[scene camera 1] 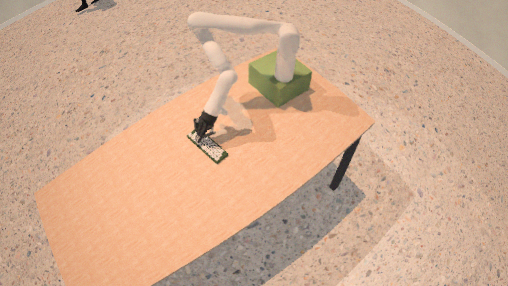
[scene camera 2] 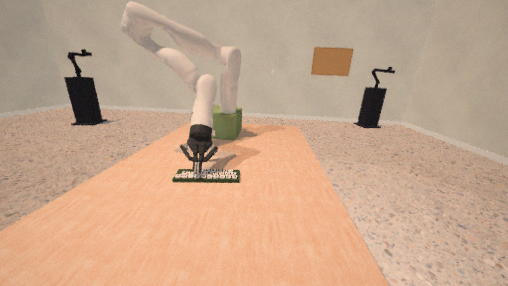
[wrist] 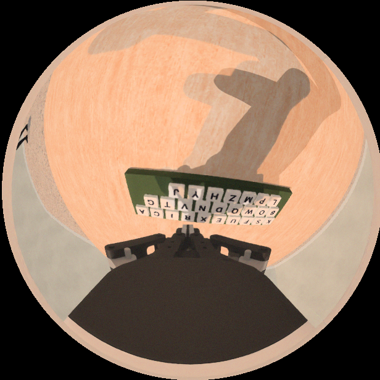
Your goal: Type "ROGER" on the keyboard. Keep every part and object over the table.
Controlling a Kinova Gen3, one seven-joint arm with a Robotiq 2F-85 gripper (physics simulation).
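Where they show: gripper, fingertip midpoint: [scene camera 1: 196,142] [scene camera 2: 196,174]; arm's base, origin of the base link: [scene camera 1: 283,75] [scene camera 2: 227,111].
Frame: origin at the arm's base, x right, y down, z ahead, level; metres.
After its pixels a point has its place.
Observation:
The keyboard [scene camera 1: 215,151] @[z 0.491, x -0.007, y 0.121 m] [scene camera 2: 212,180] @[z 0.525, x 0.036, y 0.130 m] [wrist: 145,185] is a dark green board with white letter keys, lying flat on the table; its letters appear upside down in the wrist view. My gripper [scene camera 1: 200,141] @[z 0.519, x 0.086, y 0.109 m] [scene camera 2: 198,173] @[z 0.519, x 0.086, y 0.109 m] [wrist: 187,231] is shut and empty, pointing down at the keyboard. In the wrist view its fingertips are right at the R key [wrist: 187,218], in the row with A, C, I, X and E. Whether they touch or press it I cannot tell. The G key [wrist: 151,202], E key [wrist: 219,220] and O key [wrist: 262,212] also show.
The wooden table [scene camera 1: 150,200] @[z 0.877, x 0.042, y 0.139 m] [scene camera 2: 225,235] @[z 0.746, x -0.015, y 0.139 m] carries a green block [scene camera 1: 280,95] @[z 0.080, x -0.045, y 0.053 m] [scene camera 2: 228,125] @[z 0.082, x -0.005, y 0.058 m] under the arm's base. The arm's shadow falls on the table beside the keyboard. Two black stands [scene camera 2: 84,100] [scene camera 2: 371,107] are on the floor beyond the table.

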